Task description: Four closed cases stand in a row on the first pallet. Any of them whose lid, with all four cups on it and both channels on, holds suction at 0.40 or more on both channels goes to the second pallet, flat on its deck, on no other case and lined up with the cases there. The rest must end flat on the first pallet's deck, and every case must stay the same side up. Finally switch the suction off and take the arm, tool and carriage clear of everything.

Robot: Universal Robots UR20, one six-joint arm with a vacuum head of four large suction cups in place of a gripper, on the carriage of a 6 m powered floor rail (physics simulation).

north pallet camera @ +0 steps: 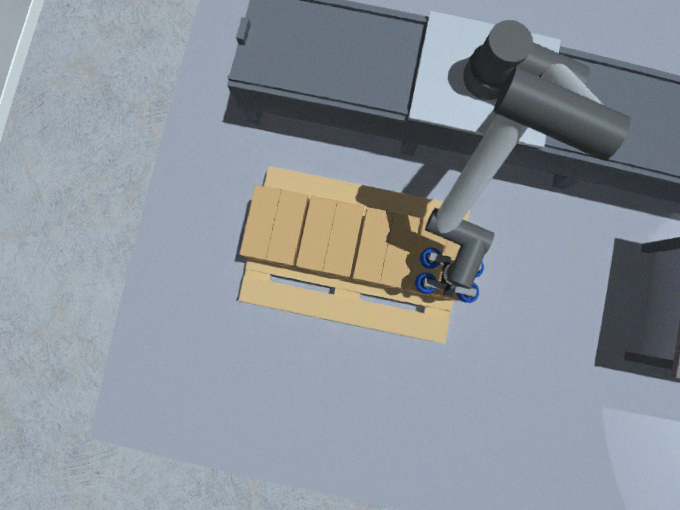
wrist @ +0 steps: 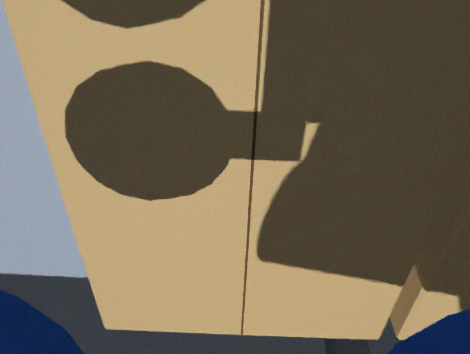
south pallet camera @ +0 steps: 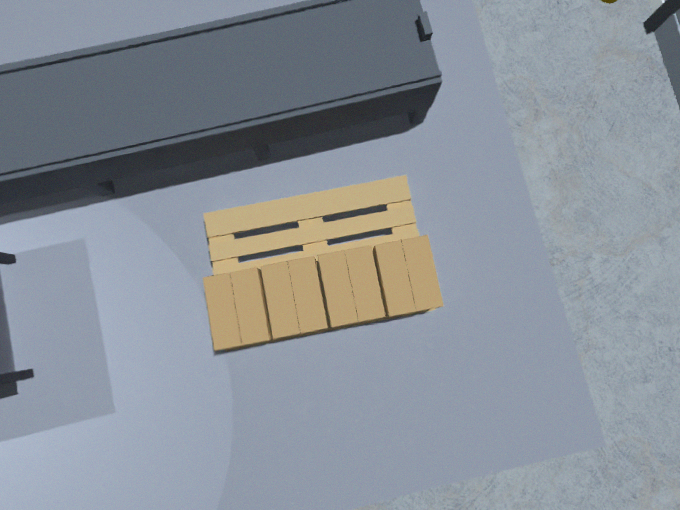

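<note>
My suction head is open and hangs above the rightmost case in the north view. Shadows of cups and head fall on its lid, with a gap between; nothing hangs from the cups. This case stands at the end of a row with three more closed cases on the north pallet. In the south view four closed cases stand side by side along the lower edge of the south pallet. Arm and shadow partly hide the rightmost north case.
The dark rail runs behind both pallets. The pale carriage stands on it, behind the right end of the north pallet. Dark legs of a stand show at the right of the north view and left of the south view.
</note>
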